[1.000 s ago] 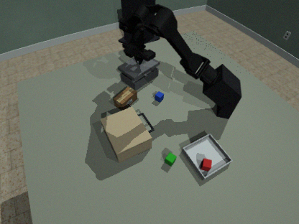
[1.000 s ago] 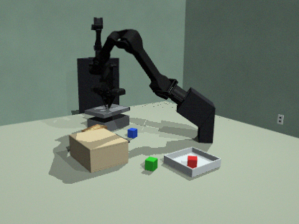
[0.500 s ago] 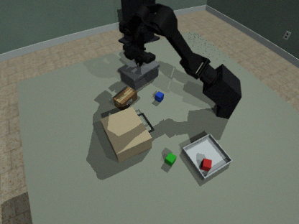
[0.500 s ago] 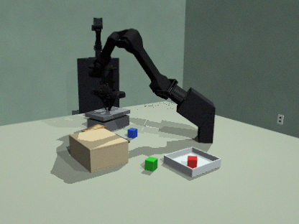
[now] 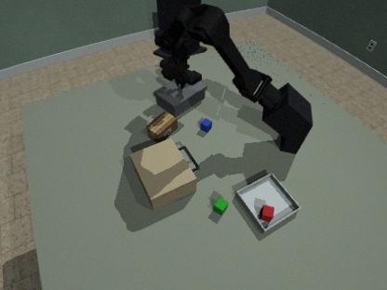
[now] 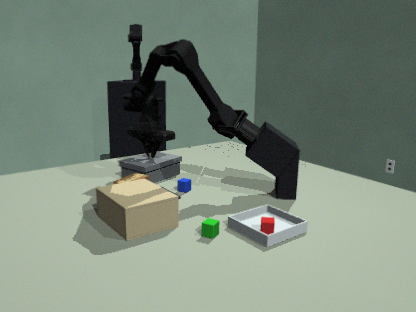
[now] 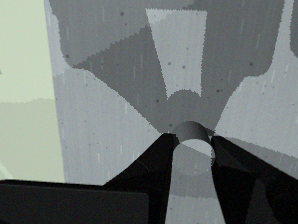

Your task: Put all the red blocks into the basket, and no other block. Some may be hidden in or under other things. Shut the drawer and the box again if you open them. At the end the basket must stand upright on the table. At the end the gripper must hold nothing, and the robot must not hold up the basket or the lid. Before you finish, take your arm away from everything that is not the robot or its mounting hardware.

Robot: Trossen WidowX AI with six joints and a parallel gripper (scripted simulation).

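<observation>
Right now my hand is 190 mm short of the brown box, 60 mm to the right of it and 70 mm above it. The rest, counted from my hand: blue block 70 mm ahead, 180 mm to the left, 90 mm below; knobbed lid 40 mm below; tan drawer cabinet 360 mm ahead, 200 mm to the left, 70 mm below.
</observation>
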